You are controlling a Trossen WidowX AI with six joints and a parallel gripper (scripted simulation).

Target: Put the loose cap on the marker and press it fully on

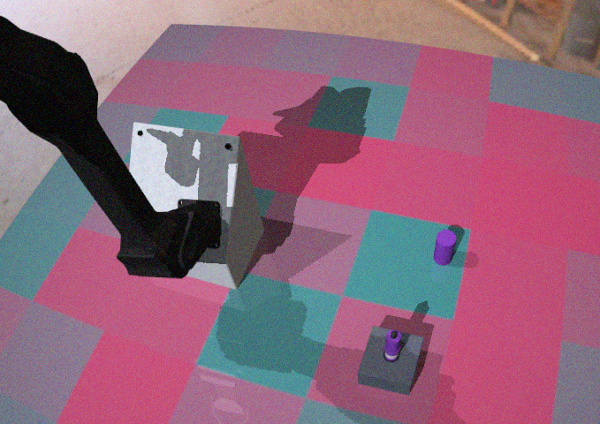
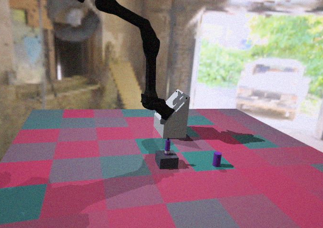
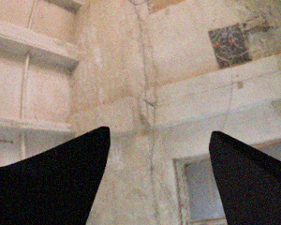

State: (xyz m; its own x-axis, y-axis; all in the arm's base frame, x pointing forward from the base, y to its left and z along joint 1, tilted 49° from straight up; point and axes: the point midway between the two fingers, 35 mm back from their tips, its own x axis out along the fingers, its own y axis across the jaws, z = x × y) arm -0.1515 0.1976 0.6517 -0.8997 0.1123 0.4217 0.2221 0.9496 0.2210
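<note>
My gripper tip is now 65 cm above the purple cap, 57 cm short of it and 44 cm to the right of it. From my gripper tip the other things lie so: dark holder block: 66 cm below, 52 cm ahead, 26 cm to the left.
</note>
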